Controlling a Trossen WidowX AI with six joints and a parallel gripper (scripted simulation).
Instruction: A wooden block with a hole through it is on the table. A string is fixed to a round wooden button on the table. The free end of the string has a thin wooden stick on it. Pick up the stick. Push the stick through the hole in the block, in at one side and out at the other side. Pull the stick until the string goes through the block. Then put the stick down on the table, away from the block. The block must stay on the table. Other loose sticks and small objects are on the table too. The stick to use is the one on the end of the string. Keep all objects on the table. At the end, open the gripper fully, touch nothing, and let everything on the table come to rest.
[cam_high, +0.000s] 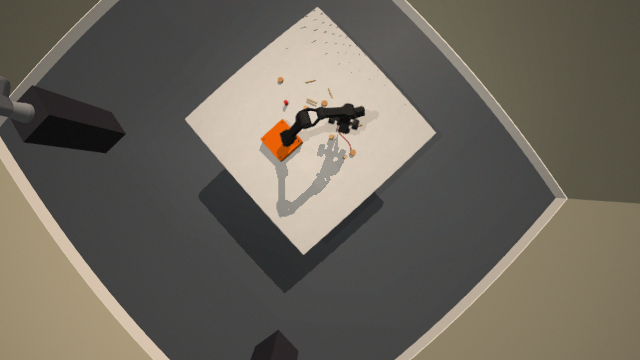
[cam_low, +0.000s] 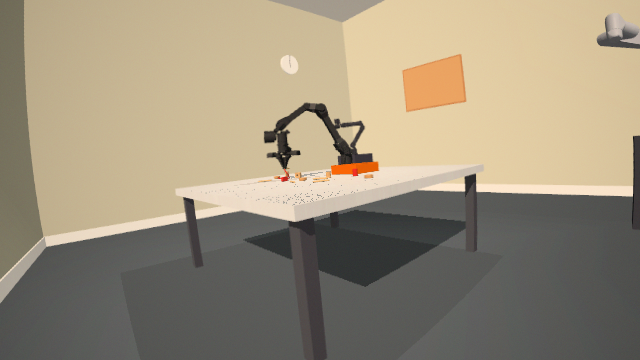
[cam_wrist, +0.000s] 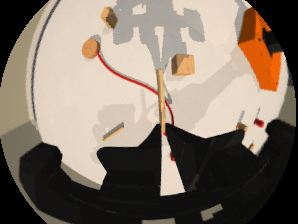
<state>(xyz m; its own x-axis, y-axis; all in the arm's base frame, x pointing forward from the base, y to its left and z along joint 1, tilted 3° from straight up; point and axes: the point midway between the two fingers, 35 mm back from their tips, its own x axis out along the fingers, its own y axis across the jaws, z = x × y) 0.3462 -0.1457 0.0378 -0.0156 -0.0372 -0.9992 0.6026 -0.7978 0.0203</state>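
Now: gripper tip 100 mm to the right of the red cube, 60 mm short of it and 50 mm above it. The rest, counted from my gripper tip: wooden block 90 mm behind, 40 mm below, 10 mm to the right; round wooden button 190 mm to the right, 50 mm below, 50 mm behind; thin wooden stick 10 mm to the right, 10 mm behind.
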